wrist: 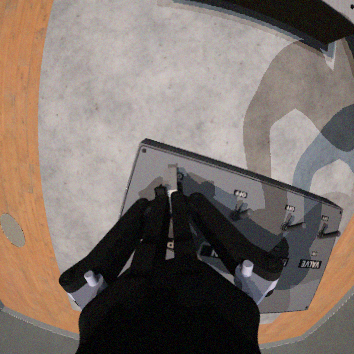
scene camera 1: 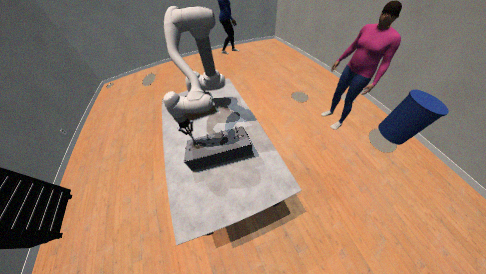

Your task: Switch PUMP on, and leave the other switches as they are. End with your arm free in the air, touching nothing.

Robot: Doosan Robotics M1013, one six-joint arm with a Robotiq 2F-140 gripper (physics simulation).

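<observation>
The grey switch panel lies on the table. My gripper is shut, its fingertips low over the panel's end with the leftmost switch of the wrist view. The fingers largely hide that switch and its label, so its position and any contact cannot be told. Three other switches show to the right in the wrist view, each with its lever near its OFF label. The VALVE label is at the far right. The PUMP label cannot be read clearly.
The pale table carries the panel and the arm base. A dark block is at the wrist view's top right. A person in pink, another person, a blue barrel and a black rack stand around the table.
</observation>
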